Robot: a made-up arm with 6 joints. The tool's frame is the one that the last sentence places.
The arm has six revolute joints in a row. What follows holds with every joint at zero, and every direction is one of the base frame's. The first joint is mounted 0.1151 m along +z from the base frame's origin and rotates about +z. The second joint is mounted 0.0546 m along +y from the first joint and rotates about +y. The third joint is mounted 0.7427 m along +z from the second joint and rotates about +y. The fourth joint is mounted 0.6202 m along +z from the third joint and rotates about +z. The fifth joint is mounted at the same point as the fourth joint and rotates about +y. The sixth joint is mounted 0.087 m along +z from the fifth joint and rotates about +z. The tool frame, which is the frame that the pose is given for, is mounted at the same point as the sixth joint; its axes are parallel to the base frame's.
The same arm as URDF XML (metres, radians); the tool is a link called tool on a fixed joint. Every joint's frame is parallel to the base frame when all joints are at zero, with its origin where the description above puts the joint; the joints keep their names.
<robot name="arm">
  <joint name="joint 1" type="continuous">
    <parent link="base"/>
    <child link="link1"/>
    <origin xyz="0 0 0.1151"/>
    <axis xyz="0 0 1"/>
  </joint>
  <joint name="joint 2" type="continuous">
    <parent link="link1"/>
    <child link="link2"/>
    <origin xyz="0 0.0546 0"/>
    <axis xyz="0 1 0"/>
  </joint>
  <joint name="joint 3" type="continuous">
    <parent link="link2"/>
    <child link="link3"/>
    <origin xyz="0 0 0.7427"/>
    <axis xyz="0 1 0"/>
  </joint>
  <joint name="joint 4" type="continuous">
    <parent link="link3"/>
    <child link="link4"/>
    <origin xyz="0 0 0.6202"/>
    <axis xyz="0 0 1"/>
  </joint>
  <joint name="joint 5" type="continuous">
    <parent link="link4"/>
    <child link="link5"/>
    <origin xyz="0 0 0"/>
    <axis xyz="0 1 0"/>
  </joint>
  <joint name="joint 6" type="continuous">
    <parent link="link5"/>
    <child link="link6"/>
    <origin xyz="0 0 0.087"/>
    <axis xyz="0 0 1"/>
  </joint>
  <joint name="tool_fixed" type="fixed">
    <parent link="link6"/>
    <child link="tool"/>
    <origin xyz="0 0 0"/>
  </joint>
  <link name="base"/>
  <link name="link1"/>
  <link name="link2"/>
  <link name="link3"/>
  <link name="link4"/>
  <link name="link5"/>
  <link name="link6"/>
  <link name="tool"/>
</robot>

